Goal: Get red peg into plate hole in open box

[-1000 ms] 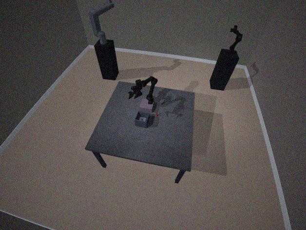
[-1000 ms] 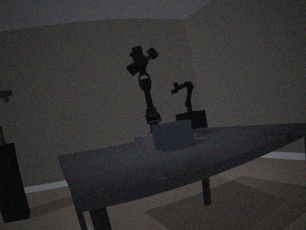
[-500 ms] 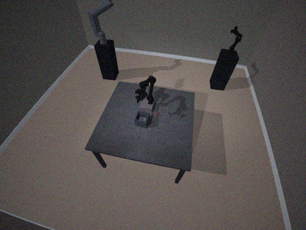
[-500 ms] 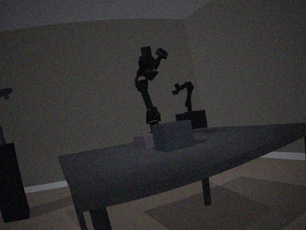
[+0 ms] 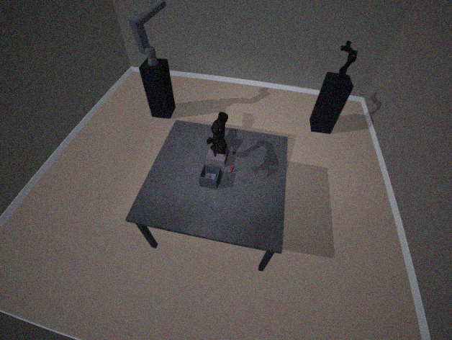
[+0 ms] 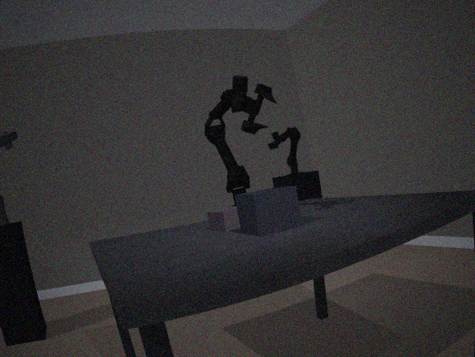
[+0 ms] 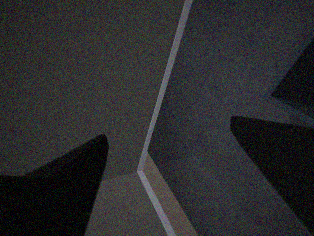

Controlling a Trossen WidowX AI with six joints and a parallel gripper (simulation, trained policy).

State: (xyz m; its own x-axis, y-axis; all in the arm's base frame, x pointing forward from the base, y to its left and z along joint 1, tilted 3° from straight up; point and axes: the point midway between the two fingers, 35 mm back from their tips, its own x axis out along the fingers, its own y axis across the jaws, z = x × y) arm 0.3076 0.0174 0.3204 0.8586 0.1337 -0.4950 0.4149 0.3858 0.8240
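Now: gripper tip 16 cm past the red peg, 11 cm to the right of it and 35 cm above it. Round my gripper tip: plate: 2 cm behind, 7 cm to the right, 35 cm below.
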